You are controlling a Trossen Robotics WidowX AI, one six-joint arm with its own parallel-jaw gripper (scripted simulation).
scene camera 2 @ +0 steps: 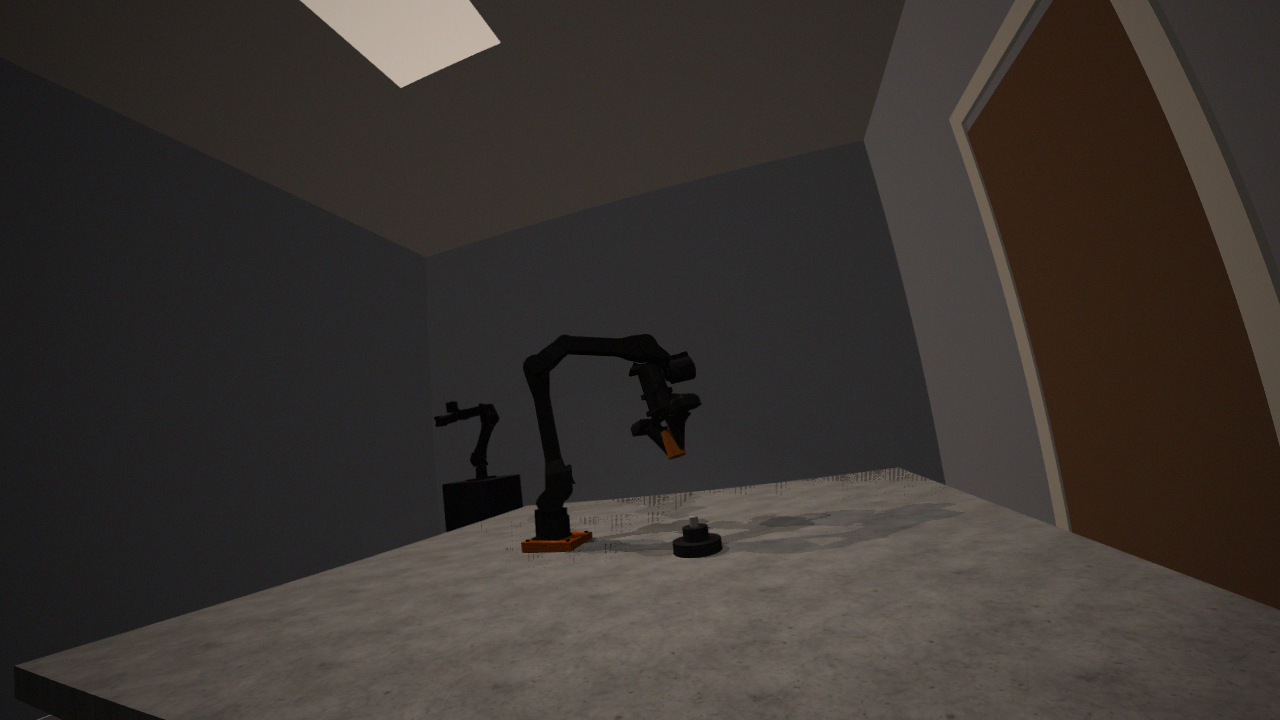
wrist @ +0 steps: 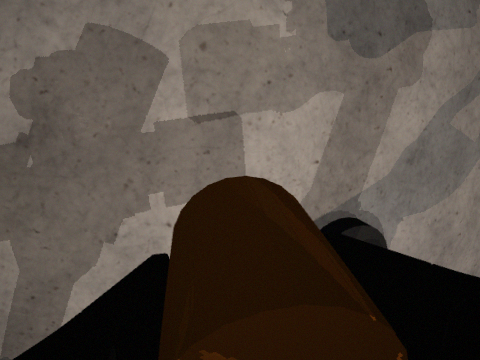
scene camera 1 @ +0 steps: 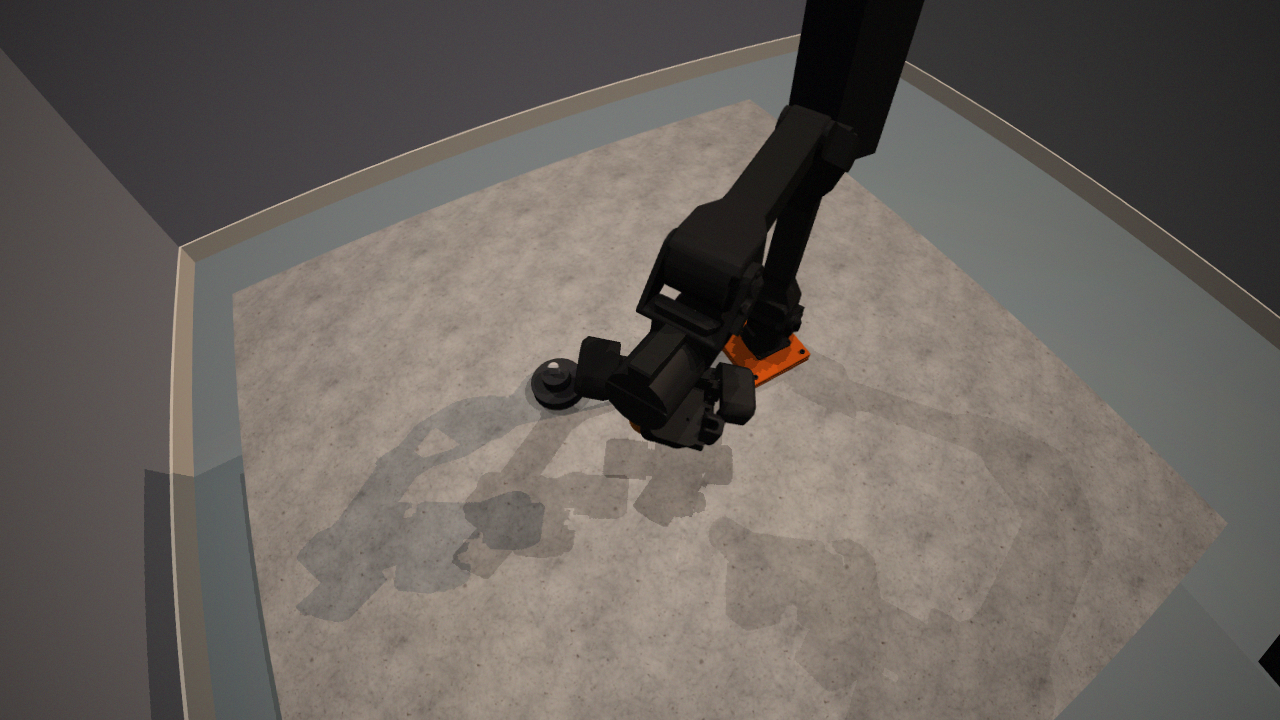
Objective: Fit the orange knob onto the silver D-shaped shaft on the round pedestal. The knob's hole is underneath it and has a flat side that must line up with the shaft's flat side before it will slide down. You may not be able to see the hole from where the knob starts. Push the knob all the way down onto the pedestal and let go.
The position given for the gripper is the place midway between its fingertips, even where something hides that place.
The gripper [scene camera 1: 647, 415] holds an orange knob. Further things: a round black pedestal [scene camera 1: 552, 383].
The gripper also shows in scene camera 2 [scene camera 2: 675, 452] and in the wrist view [wrist: 246, 259]. The round black pedestal shows as well in scene camera 2 [scene camera 2: 696, 542] and in the wrist view [wrist: 348, 226].
